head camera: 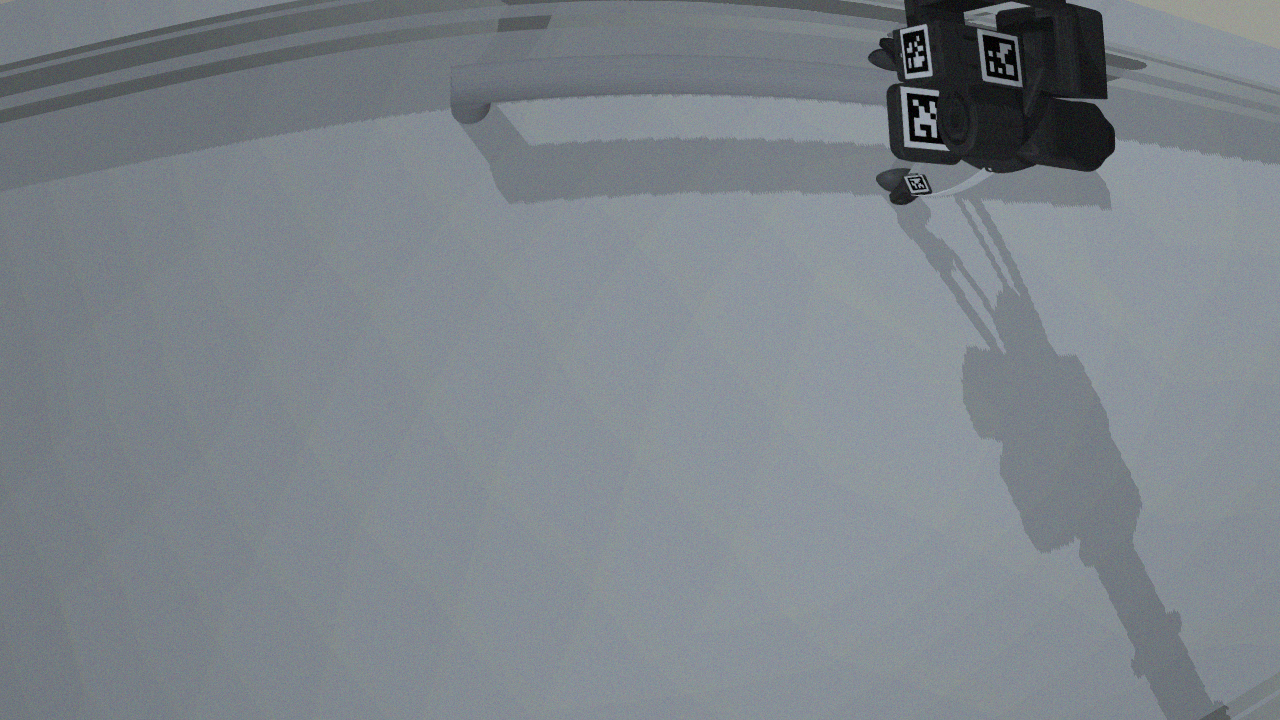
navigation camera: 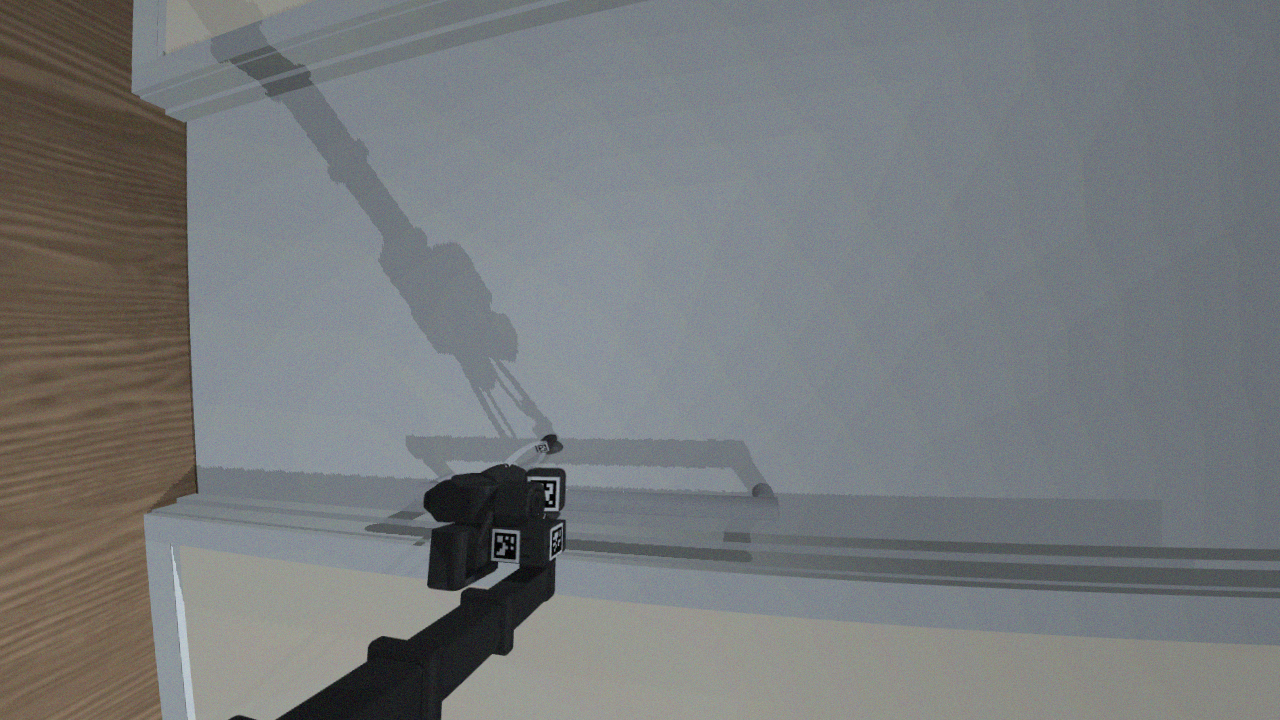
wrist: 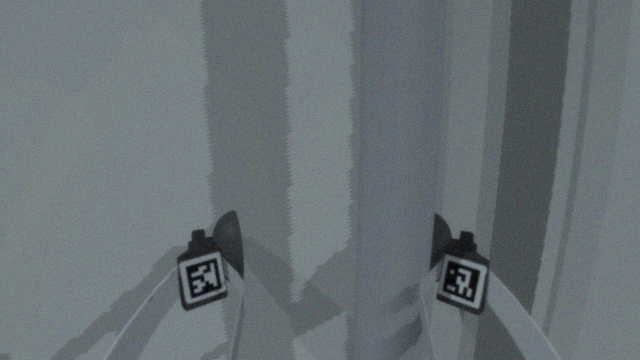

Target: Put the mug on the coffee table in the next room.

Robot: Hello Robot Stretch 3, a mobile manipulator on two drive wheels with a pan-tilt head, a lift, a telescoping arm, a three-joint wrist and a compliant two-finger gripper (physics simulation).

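Places are measured from the robot's base along level axes (x back, y right, z up), in metres.
Pixels of known places: gripper, fingertip midpoint: (head camera: 885, 118).
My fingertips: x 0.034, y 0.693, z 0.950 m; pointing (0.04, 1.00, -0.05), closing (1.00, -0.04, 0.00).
Observation:
Behind a point stands the place of what it marks.
My gripper (head camera: 884, 120) @[x 0.034, y 0.693, z 0.950 m] (wrist: 331, 237) @[x 0.034, y 0.693, z 0.950 m] is open, with its two fingertips apart and no object gripped. It is at a long grey bar handle (head camera: 671, 76) @[x 0.055, y 0.628, z 1.161 m] (navigation camera: 662, 507) @[x 0.060, y 0.628, z 1.153 m] (wrist: 400, 125) on a large flat blue-grey door panel (head camera: 537, 402) @[x -0.182, y 0.670, z 1.260 m] (navigation camera: 805, 268) @[x -0.299, y 0.650, z 1.376 m] (wrist: 100, 100). In the wrist view the bar runs between the two fingertips, closer to the right one. I cannot tell whether the fingertips reach down beside it or touch it. In the navigation view one fingertip shows and the other is hidden behind the gripper body. The mug and the coffee table do not show in these views.
Grooved grey trim (head camera: 268, 58) @[x 0.115, y 0.703, z 1.477 m] (navigation camera: 984, 555) @[x 0.121, y 0.685, z 1.596 m] runs along the panel near the bar. Beyond it is a cream surface (navigation camera: 626, 658) @[x 0.296, y 0.669, z 1.089 m]. More trim crosses the navigation view's upper left. A wood-grained floor (navigation camera: 80, 268) @[x -0.360, y 0.467, z 0.001 m] is at that view's left edge. The arm's shadow (head camera: 1056, 420) @[x -0.256, y 0.657, z 0.749 m] (navigation camera: 438, 295) @[x -0.302, y 0.649, z 0.719 m] falls on the panel.

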